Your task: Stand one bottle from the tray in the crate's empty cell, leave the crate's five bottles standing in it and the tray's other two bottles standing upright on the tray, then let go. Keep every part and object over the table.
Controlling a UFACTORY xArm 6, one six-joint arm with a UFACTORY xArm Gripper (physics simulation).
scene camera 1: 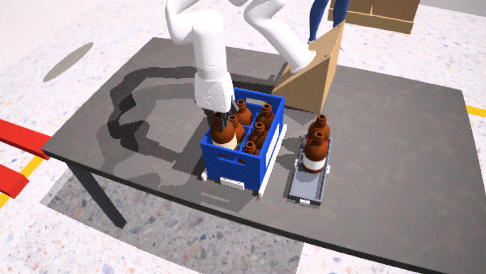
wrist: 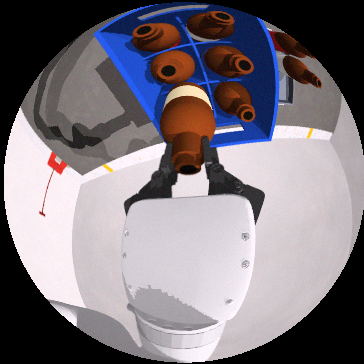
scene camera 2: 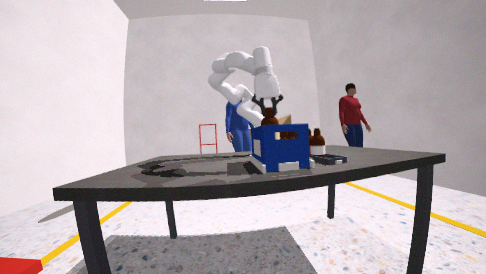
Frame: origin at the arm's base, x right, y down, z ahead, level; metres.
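Seen in the pictures: gripper, fingertip midpoint: (scene camera 1: pixel 218 125) (wrist: pixel 189 147) (scene camera 2: pixel 269 115); arm's base, link origin: (scene camera 1: pixel 303 62).
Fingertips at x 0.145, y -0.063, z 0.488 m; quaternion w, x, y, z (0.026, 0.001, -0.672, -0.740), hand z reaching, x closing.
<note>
Pixels of each thing's middle, then the offset from my fingertips to it. Level surfaces: height alone.
- brown bottle with a cream label, body centre: (wrist: pixel 187 120) (scene camera 1: pixel 222 132) (scene camera 2: pixel 269 126) dx -0.002, dy +0.042, dz -0.013 m
- blue crate, body centre: (wrist: pixel 199 62) (scene camera 1: pixel 246 137) (scene camera 2: pixel 276 145) dx -0.048, dy +0.127, dz -0.088 m
- grey tray, body centre: (wrist: pixel 278 64) (scene camera 1: pixel 312 166) (scene camera 2: pixel 319 157) dx -0.280, dy +0.202, dz -0.100 m
- dark table's, surface height: dy +0.215 m
My gripper (scene camera 1: pixel 220 120) (scene camera 2: pixel 268 107) (wrist: pixel 189 147) is shut on the neck of a brown bottle with a cream label (scene camera 1: pixel 223 135) (scene camera 2: pixel 270 120) (wrist: pixel 187 120). This bottle is partly inside the near left corner cell of the blue crate (scene camera 1: pixel 232 167) (scene camera 2: pixel 285 152) (wrist: pixel 274 85) and stands higher than its neighbours. Its base is hidden. Five other bottles stand in the crate's other cells, among them one in the near right cell (scene camera 1: pixel 250 148) (wrist: pixel 233 100). Two bottles, one with a white label (scene camera 1: pixel 315 152) (scene camera 2: pixel 317 142) (wrist: pixel 298 71), stand upright on the grey tray (scene camera 1: pixel 306 189) (scene camera 2: pixel 331 160).
A tan wedge-shaped block (scene camera 1: pixel 320 82) stands behind the crate and tray, close to the arm. The dark table's (scene camera 1: pixel 400 160) (scene camera 2: pixel 175 185) front edge runs a short way in front of the crate. The tray lies to the right of the crate in the first scene view.
</note>
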